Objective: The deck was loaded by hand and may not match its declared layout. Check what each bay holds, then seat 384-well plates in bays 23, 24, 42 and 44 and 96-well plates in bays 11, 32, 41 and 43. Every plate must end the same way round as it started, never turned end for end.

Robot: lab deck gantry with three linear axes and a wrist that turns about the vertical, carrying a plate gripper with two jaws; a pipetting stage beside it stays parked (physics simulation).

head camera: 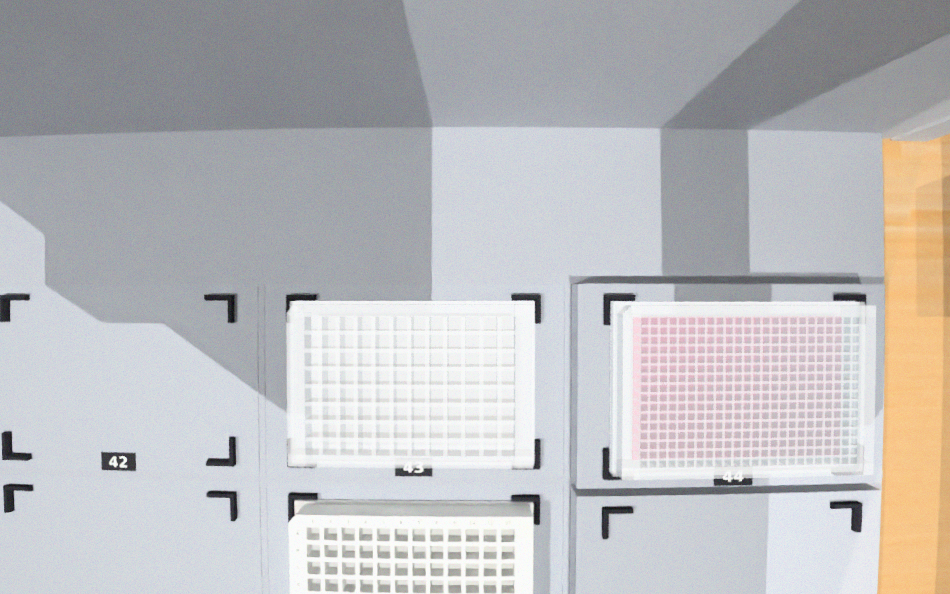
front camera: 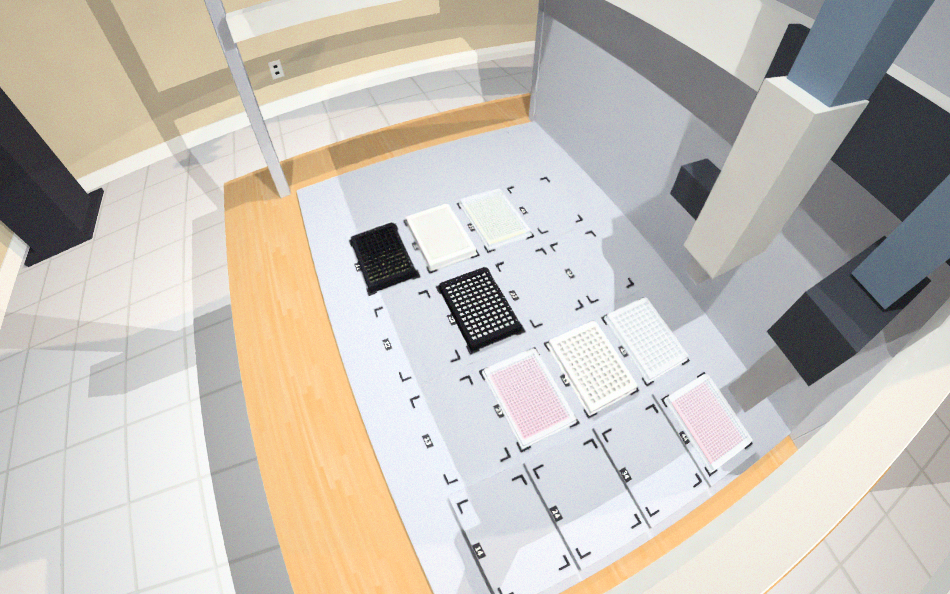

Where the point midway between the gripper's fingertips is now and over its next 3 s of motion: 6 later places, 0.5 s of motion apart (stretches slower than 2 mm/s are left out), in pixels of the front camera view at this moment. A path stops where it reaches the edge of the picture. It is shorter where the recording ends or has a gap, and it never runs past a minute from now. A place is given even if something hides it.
My gripper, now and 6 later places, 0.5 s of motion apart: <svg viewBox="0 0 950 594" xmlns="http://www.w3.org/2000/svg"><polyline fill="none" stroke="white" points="760,381 710,359 548,290 481,243 480,248 479,259 479,271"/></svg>
